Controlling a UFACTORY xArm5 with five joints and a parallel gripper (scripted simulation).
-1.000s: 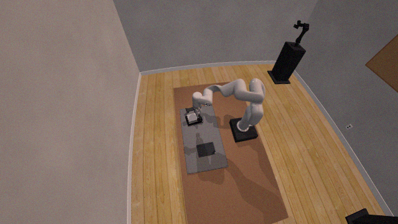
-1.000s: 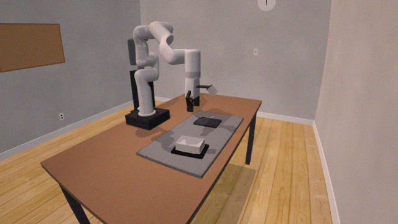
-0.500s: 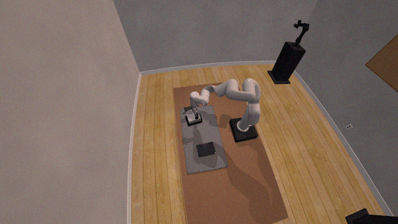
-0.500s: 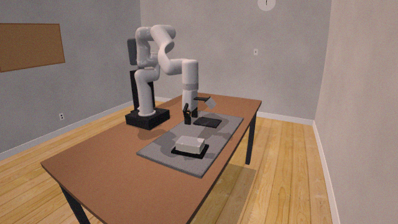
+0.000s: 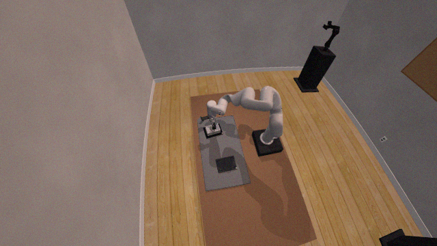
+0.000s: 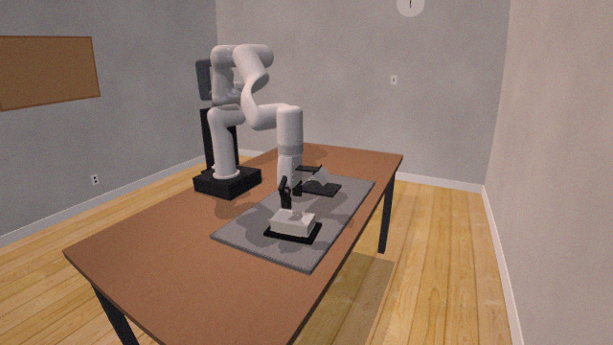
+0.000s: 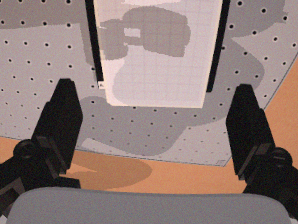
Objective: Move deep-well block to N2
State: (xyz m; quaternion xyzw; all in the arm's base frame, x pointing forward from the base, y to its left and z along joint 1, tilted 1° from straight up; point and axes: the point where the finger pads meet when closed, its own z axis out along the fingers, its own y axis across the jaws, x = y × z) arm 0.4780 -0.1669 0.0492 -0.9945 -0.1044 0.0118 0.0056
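Right now the white deep-well block is 8 cm below my hand.
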